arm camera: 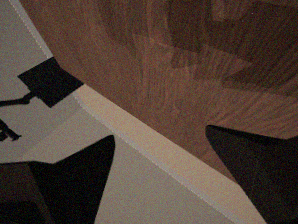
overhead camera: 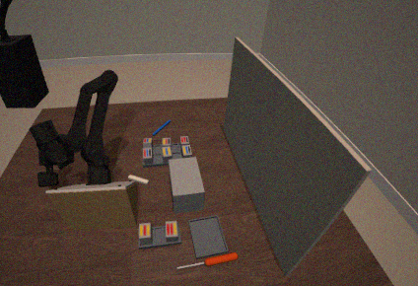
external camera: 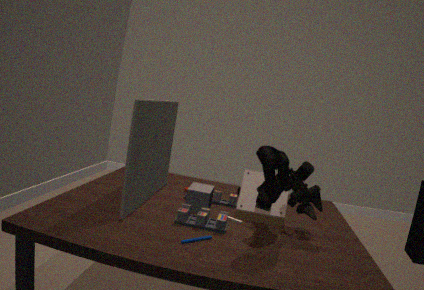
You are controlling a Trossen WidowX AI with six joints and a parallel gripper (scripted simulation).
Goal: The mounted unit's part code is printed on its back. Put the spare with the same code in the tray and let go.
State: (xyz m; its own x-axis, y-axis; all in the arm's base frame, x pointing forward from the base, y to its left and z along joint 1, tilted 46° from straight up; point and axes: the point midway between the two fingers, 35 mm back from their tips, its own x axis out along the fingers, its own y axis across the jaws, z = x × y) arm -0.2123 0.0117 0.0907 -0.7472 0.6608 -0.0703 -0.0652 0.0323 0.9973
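My gripper tip is now 480 mm short of the grey spare, 230 mm to the left of it and 50 mm above it. Also, from my gripper tip: mounted unit 530 mm ahead, 50 mm to the right, 40 mm below; blue pen 420 mm ahead, 330 mm to the left, 90 mm below; grey holder 440 mm ahead, 230 mm to the right, 90 mm below.
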